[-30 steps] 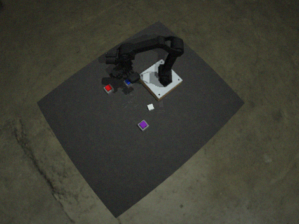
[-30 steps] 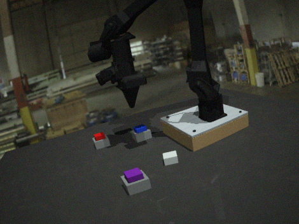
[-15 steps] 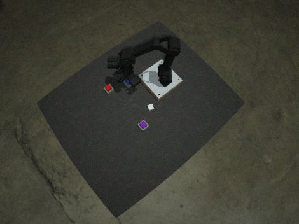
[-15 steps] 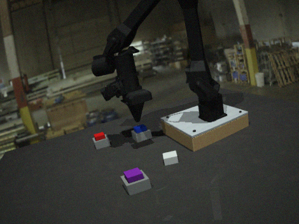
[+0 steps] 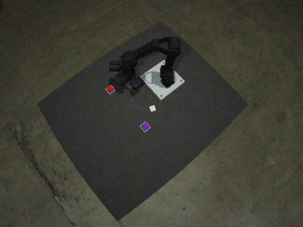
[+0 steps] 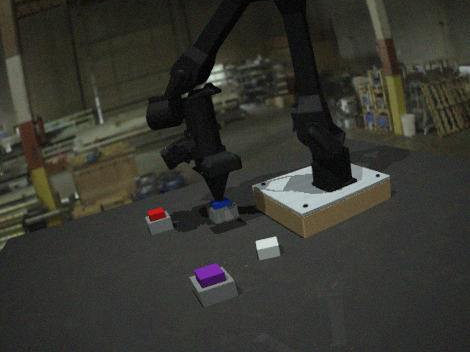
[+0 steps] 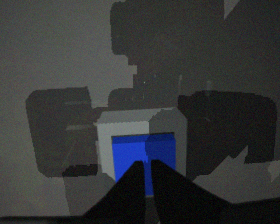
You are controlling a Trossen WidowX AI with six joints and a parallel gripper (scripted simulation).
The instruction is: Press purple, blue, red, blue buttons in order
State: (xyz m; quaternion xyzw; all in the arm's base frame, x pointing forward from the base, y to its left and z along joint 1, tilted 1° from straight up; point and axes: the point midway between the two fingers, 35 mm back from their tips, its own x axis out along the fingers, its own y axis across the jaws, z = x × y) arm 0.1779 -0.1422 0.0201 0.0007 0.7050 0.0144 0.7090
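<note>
Right now the blue button is 10 mm below my gripper tip. Round my gripper tip: red button: 120 mm ahead, 40 mm to the right; small white block: 210 mm to the left, 20 mm below, 10 mm behind; purple button: 270 mm to the left, 100 mm ahead.
</note>
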